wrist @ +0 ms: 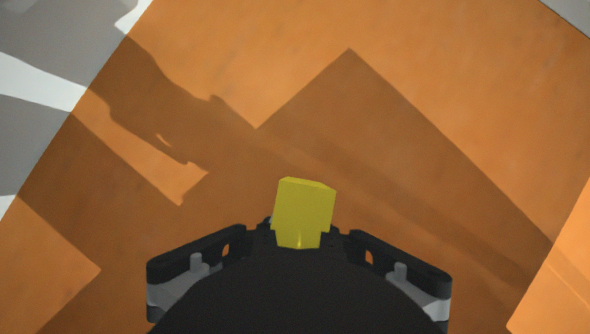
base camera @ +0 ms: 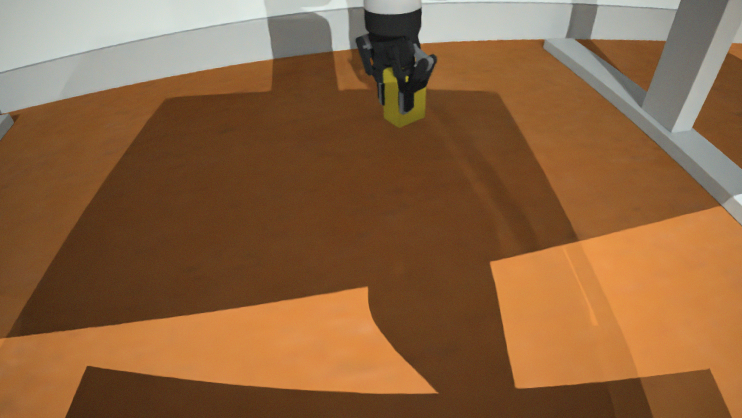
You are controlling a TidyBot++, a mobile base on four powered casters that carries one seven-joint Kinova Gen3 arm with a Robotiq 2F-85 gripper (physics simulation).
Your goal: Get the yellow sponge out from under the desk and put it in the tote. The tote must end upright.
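Places are measured from the arm's base along level axes (x right, y ahead, z up), in millimetres.
Pixels of known places: gripper, fingertip midpoint: (base camera: 395,107).
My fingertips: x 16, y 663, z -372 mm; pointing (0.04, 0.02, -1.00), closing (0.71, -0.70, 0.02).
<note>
Ahead of a thing's pixels: the offset from my fingertips to its top centre. "spot": to the spot under its first point.
The yellow sponge {dy +11, dx +13, dz +61 mm} (base camera: 393,115) (wrist: 303,206) stands upright as a tall block in the upper middle of the base camera view, near the wall. My gripper (base camera: 394,101) (wrist: 297,222) points down and is shut on the sponge, with a finger on either side of it. The fingers hide part of its sides, and its lower end sticks out below them. Whether its bottom touches the floor is hard to tell. The tote does not show in either view.
A grey desk leg {spot: dy -14, dx +445, dz +106 mm} (base camera: 685,67) rises from a long grey foot bar (base camera: 643,124) at the right of the base camera view. The end of another grey bar (base camera: 4,124) shows at the left edge. A white wall with a grey baseboard (base camera: 155,51) runs behind the gripper.
</note>
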